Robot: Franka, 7 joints.
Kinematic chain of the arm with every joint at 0, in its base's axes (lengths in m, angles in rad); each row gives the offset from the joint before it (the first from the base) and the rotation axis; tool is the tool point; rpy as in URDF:
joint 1: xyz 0 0 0.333 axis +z
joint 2: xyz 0 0 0 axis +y
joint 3: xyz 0 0 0.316 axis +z
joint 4: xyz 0.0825 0 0 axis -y
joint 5: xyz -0.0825 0 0.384 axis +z
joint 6: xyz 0 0 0 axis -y
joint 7: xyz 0.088 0 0 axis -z
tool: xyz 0 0 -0.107 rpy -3.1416 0 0
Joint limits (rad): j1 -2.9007..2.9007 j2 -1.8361..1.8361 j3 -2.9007..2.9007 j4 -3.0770..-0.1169 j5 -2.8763..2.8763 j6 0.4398..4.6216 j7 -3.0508..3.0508
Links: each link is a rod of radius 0.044 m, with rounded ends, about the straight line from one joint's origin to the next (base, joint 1, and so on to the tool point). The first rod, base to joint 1, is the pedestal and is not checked.
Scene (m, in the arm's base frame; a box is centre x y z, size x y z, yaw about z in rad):
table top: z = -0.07
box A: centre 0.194 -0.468 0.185 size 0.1 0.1 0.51 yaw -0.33
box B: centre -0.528 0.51 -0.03 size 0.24 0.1 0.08 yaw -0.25
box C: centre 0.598 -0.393 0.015 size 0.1 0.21 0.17 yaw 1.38
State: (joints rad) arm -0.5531 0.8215 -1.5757 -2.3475 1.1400 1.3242 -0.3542
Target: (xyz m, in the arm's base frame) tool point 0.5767 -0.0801 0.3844
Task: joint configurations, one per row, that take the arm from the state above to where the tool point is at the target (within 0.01 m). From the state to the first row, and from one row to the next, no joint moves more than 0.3 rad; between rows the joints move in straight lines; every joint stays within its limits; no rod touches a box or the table.
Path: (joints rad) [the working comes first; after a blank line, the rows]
Joints at the target: 0.3990 0.4428 -0.8540 -1.8192 1.3295 1.1837 -0.3542
Straight joint move there: touches box A.

1: -0.4455 0.6375 -1.6195 -2.0698 1.1439 1.4138 -0.2437
2: -0.3378 0.4534 -1.6633 -1.7920 1.1477 1.5033 -0.1333
3: -0.2142 0.2181 -1.5008 -1.7836 1.2131 1.2840 -0.2437
4: -0.0905 -0.0173 -1.3383 -1.7751 1.2786 1.0646 -0.3542
5: 0.1543 0.2128 -1.0961 -1.7972 1.3041 1.1242 -0.3542
6: 0.3990 0.4428 -0.8540 -1.8192 1.3295 1.1837 -0.3542

